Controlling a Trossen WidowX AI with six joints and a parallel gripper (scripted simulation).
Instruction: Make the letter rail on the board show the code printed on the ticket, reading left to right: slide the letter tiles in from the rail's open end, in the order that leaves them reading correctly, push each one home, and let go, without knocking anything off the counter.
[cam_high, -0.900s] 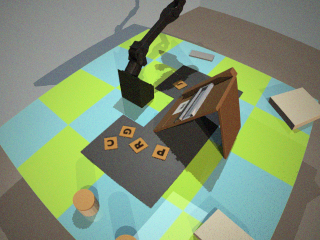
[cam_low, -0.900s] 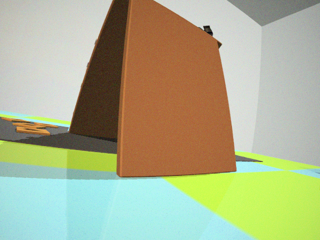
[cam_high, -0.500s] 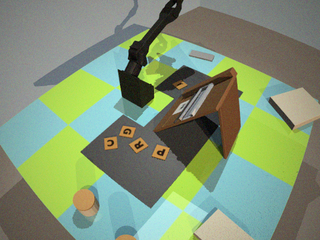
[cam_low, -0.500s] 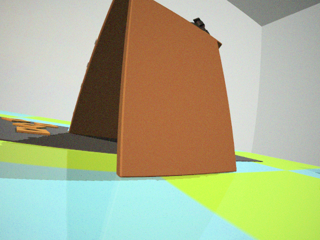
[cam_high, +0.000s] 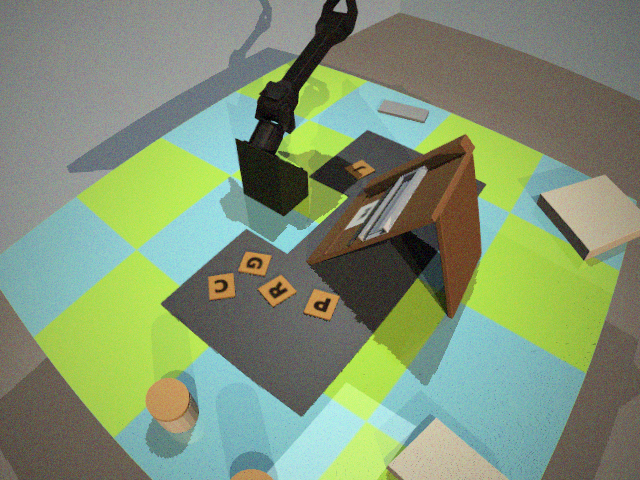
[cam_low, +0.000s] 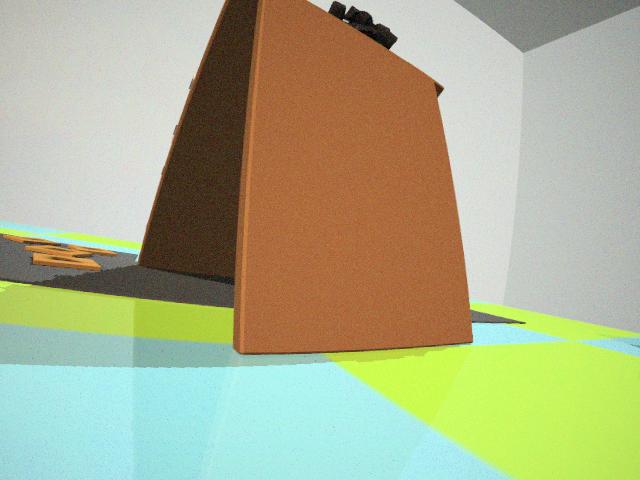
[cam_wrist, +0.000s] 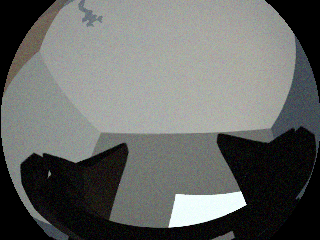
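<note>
The white ticket lies 69 cm below my gripper tip, 47 cm ahead of it and 29 cm to the right of it. The rest, counted from my gripper tip: dark mat: 78 cm below, 40 cm ahead, 31 cm to the right; then grey slab: 77 cm below, 23 cm ahead, 22 cm to the left.
</note>
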